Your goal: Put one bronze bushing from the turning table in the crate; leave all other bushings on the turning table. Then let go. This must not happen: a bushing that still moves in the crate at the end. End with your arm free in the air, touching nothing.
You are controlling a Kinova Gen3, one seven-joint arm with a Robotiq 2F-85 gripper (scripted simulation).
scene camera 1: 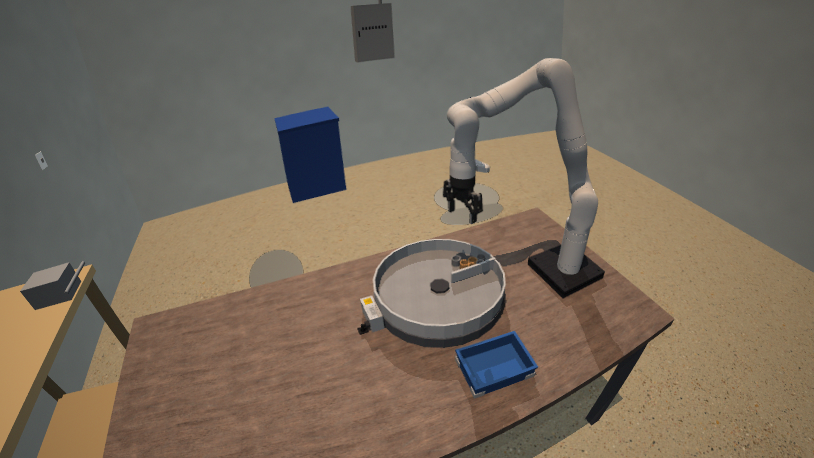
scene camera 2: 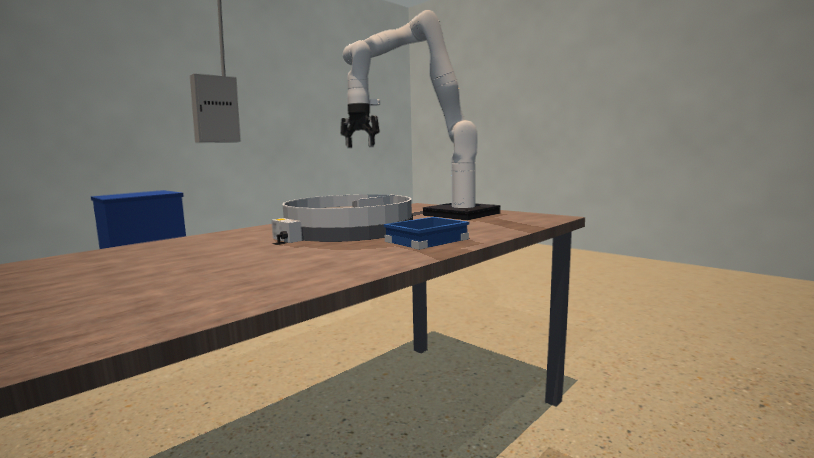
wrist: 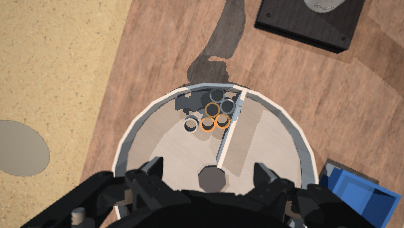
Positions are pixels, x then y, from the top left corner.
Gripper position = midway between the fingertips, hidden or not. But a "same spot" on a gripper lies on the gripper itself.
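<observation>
My gripper (scene camera 2: 357, 111) and (scene camera 1: 458, 187): the same spot on it. The gripper is visible in the wrist view (207, 169) as well.
</observation>
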